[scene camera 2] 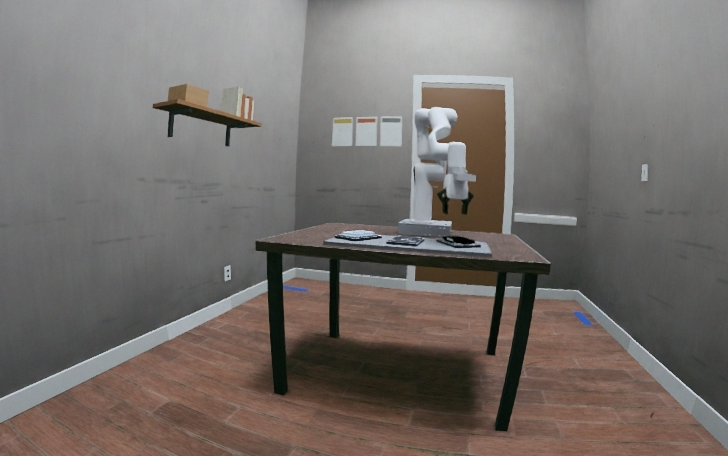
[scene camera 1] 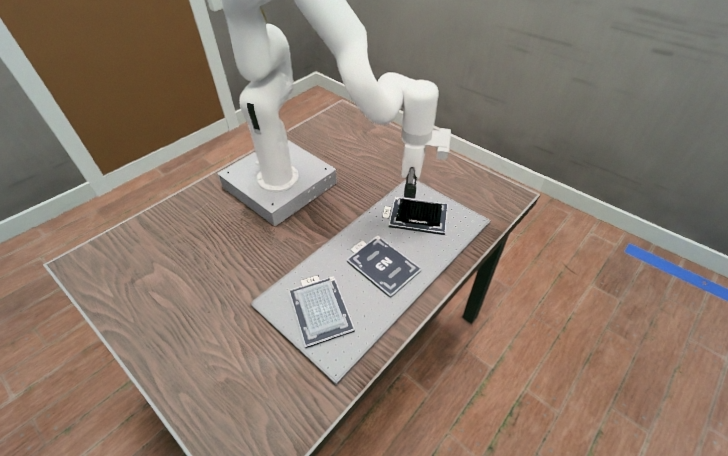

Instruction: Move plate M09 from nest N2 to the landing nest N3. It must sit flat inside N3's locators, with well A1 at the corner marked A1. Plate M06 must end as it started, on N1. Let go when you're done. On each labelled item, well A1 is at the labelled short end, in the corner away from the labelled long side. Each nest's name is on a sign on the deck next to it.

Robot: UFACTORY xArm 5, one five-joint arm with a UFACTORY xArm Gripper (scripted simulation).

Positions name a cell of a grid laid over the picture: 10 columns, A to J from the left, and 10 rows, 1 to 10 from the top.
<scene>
A black well plate (scene camera 1: F5) is 1.21 m from the lens. A pale grey well plate (scene camera 1: E7) is 1.02 m from the lens. The marked spots on the pale grey well plate and the black well plate are 0.39 m apart.
</scene>
